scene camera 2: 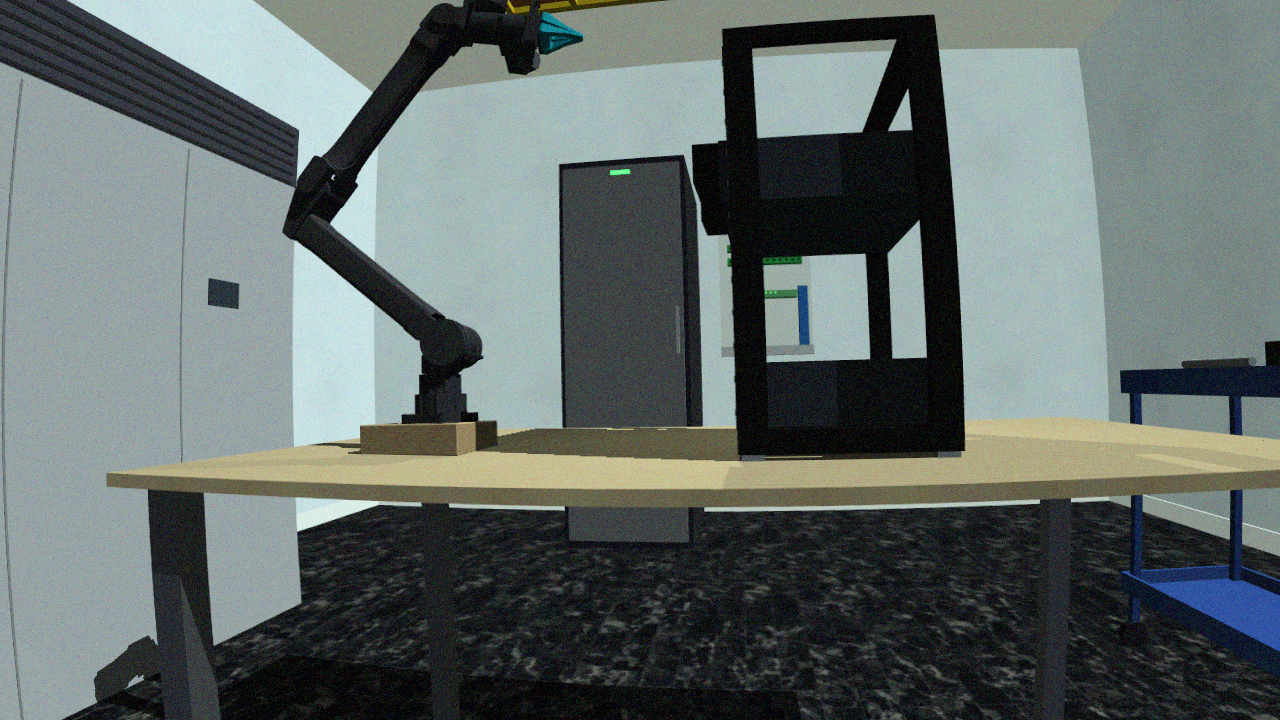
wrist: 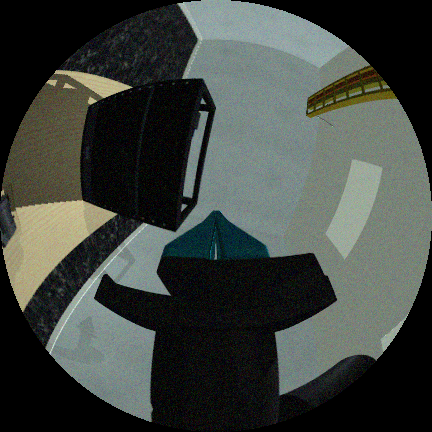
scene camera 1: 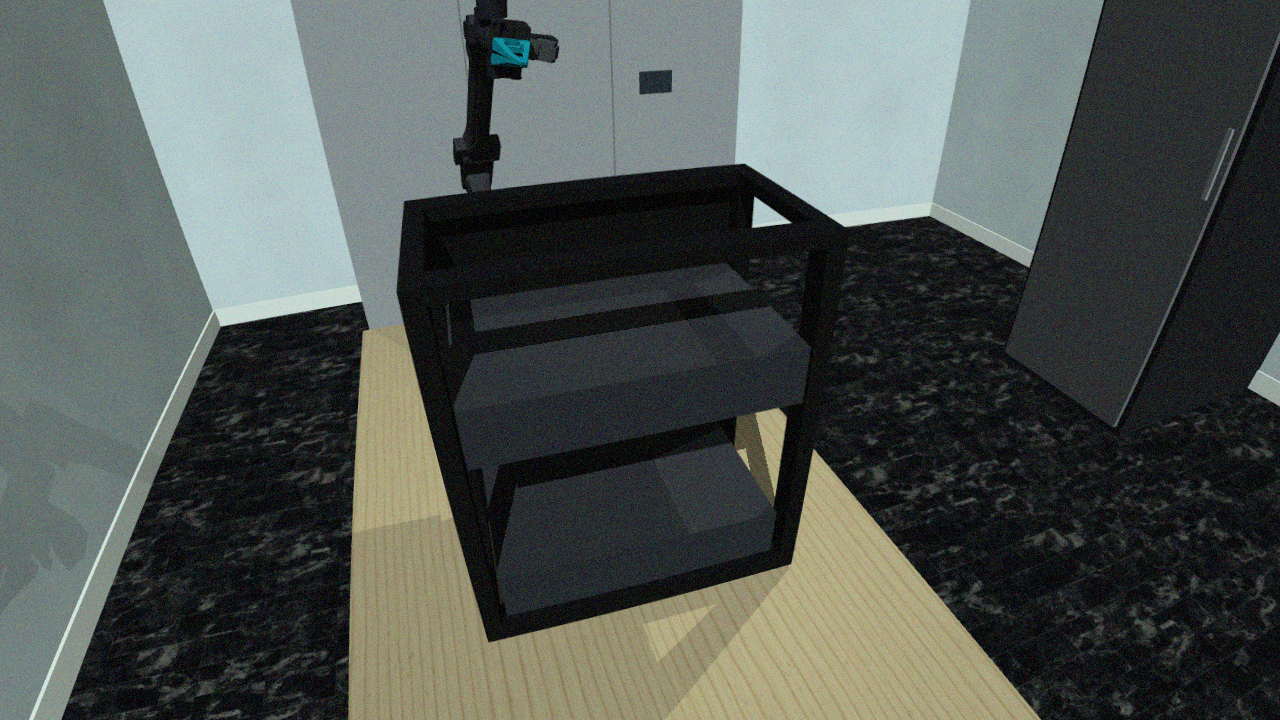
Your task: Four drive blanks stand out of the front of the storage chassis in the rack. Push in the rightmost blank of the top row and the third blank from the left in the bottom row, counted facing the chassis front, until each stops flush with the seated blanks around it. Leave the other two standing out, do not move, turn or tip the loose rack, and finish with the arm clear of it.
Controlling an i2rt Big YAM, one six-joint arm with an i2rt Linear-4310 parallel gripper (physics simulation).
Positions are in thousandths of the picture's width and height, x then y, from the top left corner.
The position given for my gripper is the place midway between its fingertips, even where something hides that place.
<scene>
I see my gripper (scene camera 2: 456, 52) and a black rack (scene camera 1: 456, 485).
The black rack also shows in scene camera 2 (scene camera 2: 661, 269) and in the wrist view (wrist: 314, 332). My gripper also shows in the wrist view (wrist: 499, 499) and in scene camera 1 (scene camera 1: 409, 88).
</scene>
